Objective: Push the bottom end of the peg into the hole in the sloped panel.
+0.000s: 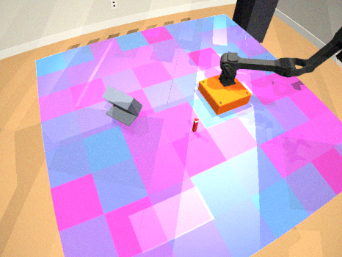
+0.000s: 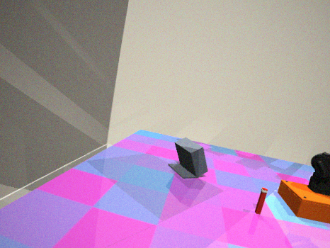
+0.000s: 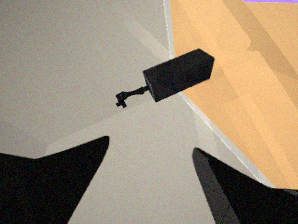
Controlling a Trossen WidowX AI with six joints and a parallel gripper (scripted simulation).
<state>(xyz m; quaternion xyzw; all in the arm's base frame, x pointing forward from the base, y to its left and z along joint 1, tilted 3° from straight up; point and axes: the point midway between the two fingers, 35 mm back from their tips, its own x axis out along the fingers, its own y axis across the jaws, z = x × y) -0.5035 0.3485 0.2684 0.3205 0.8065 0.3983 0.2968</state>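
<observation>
My gripper tip is now 75 cm short of the red peg, 29 cm above it and 18 cm to the left of it. The rest, counted from my gripper tip: grey sloped panel 100 cm ahead, 37 cm to the right, 28 cm below.
</observation>
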